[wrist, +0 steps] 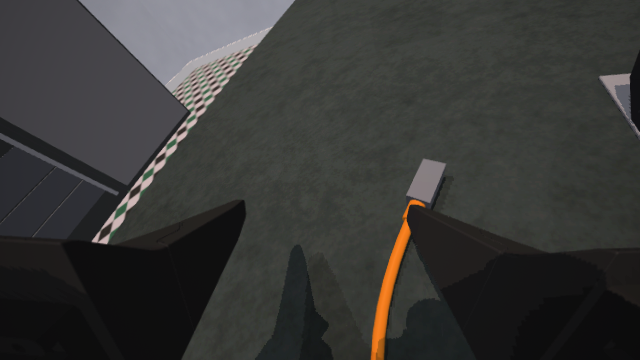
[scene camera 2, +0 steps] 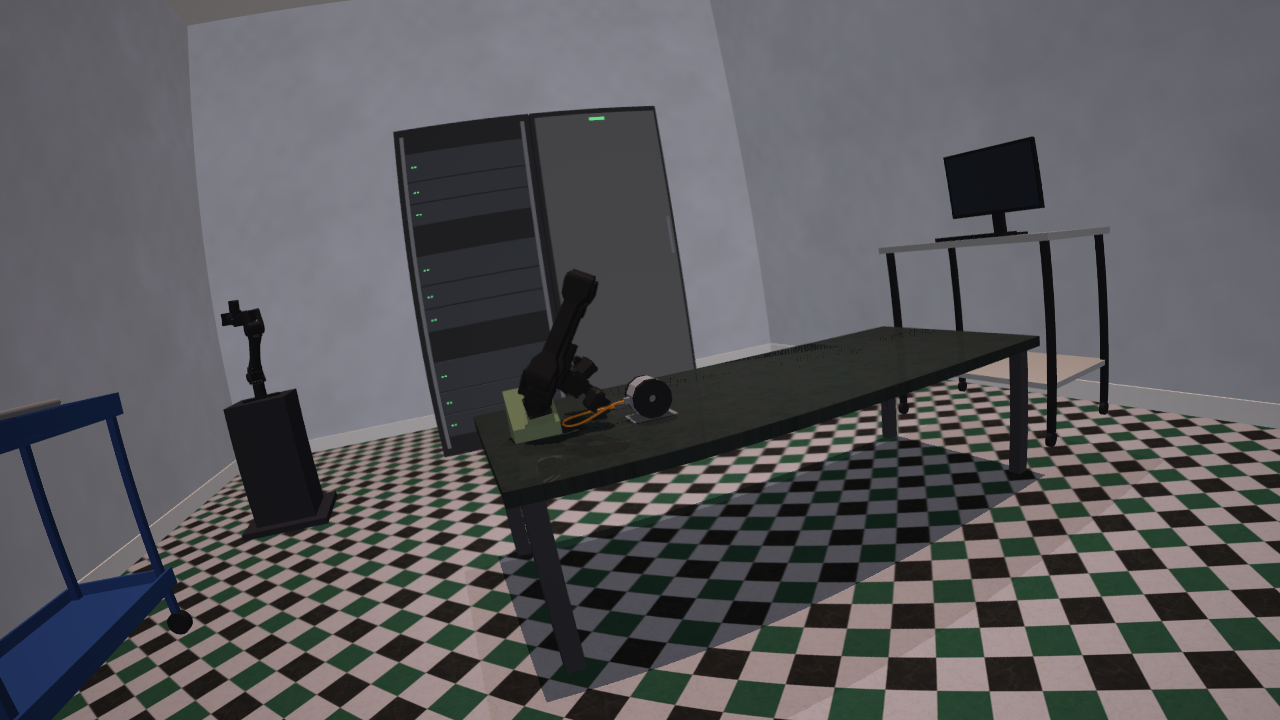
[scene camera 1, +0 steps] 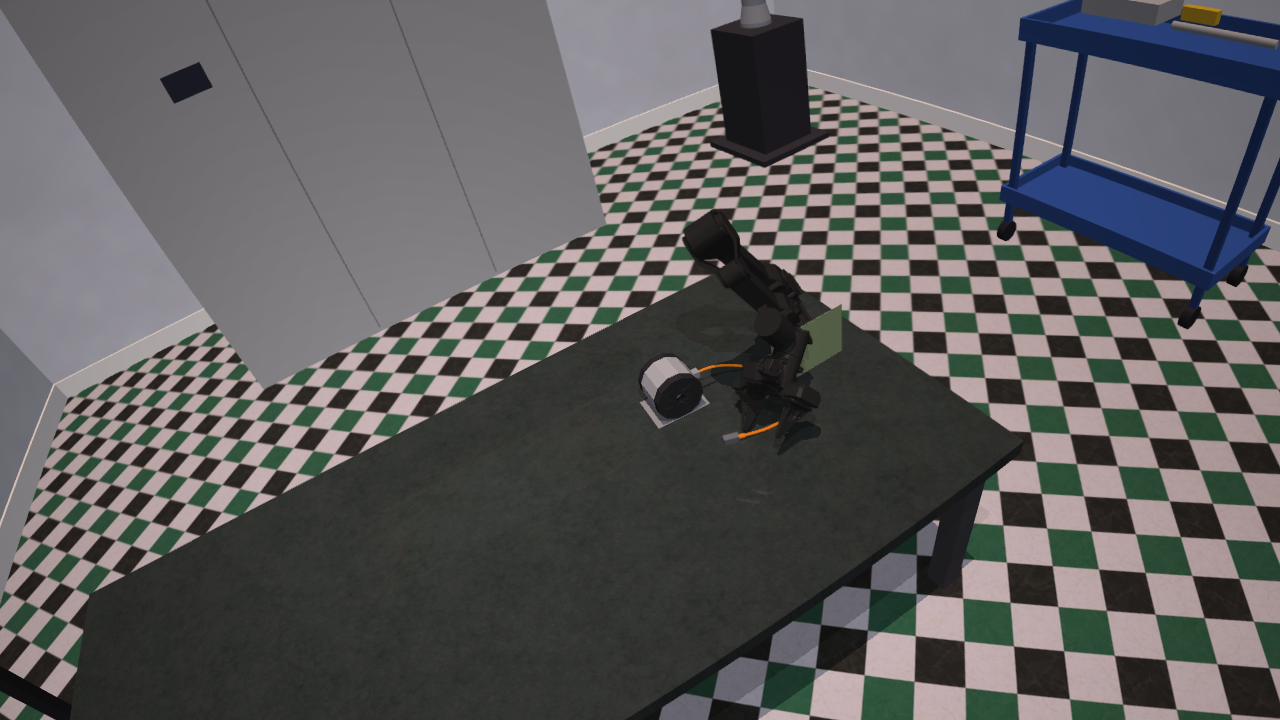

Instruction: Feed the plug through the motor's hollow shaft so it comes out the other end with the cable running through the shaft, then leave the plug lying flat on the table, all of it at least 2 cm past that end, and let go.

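Places are measured from the arm's base along level axes (x ahead, y left, z up), in centimetres.
Pixels of known places: gripper, fingertip midpoint: (wrist: 327, 210) (scene camera 1: 760, 434); arm's base at its link origin: (scene camera 2: 537, 406) (scene camera 1: 798, 329).
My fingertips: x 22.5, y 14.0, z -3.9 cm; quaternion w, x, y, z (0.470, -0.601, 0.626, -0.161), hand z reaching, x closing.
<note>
For each thing: its top centre in the pictures, then the offset to it from my fingertips. Level surfaces: height alone.
- motor at its top centre: (scene camera 1: 667, 367) (scene camera 2: 644, 377) dx +5.3, dy -21.5, dz +6.4 cm
- pale base plate at its top centre: (scene camera 1: 674, 402) (scene camera 2: 650, 414) dx +5.6, dy -21.6, dz -3.6 cm
- grey plug at its top centre: (wrist: 426, 179) (scene camera 1: 730, 436) dx +3.2, dy -5.2, dz -2.4 cm
- dark table at its surface level: dz -3.7 cm
The motor (scene camera 1: 662, 375) (scene camera 2: 637, 391), a light drum with dark ends and a central hole, sits on a pale base plate (scene camera 1: 663, 420) (wrist: 611, 89). The grey plug (scene camera 1: 731, 437) (wrist: 426, 181) lies on the table, apart from the motor. Its orange cable (scene camera 1: 759, 430) (scene camera 2: 581, 418) (wrist: 386, 295) runs back under the arm; another stretch of orange cable reaches a small light fitting beside the motor. My gripper (scene camera 1: 765, 436) (wrist: 327, 210) is open and empty. In the wrist view its right fingertip overlaps the cable just behind the plug; contact cannot be told. The shaft's far end is hidden.
The dark table (scene camera 1: 429, 555) (scene camera 2: 805, 385) carries the arm on a pale green base (scene camera 1: 824, 337) (scene camera 2: 535, 429). The arm's folded links rise beside the motor. A blue cart (scene camera 1: 1109, 44), a black pedestal (scene camera 1: 760, 89) (scene camera 2: 273, 456) and a cabinet (scene camera 1: 358, 134) stand off the table.
</note>
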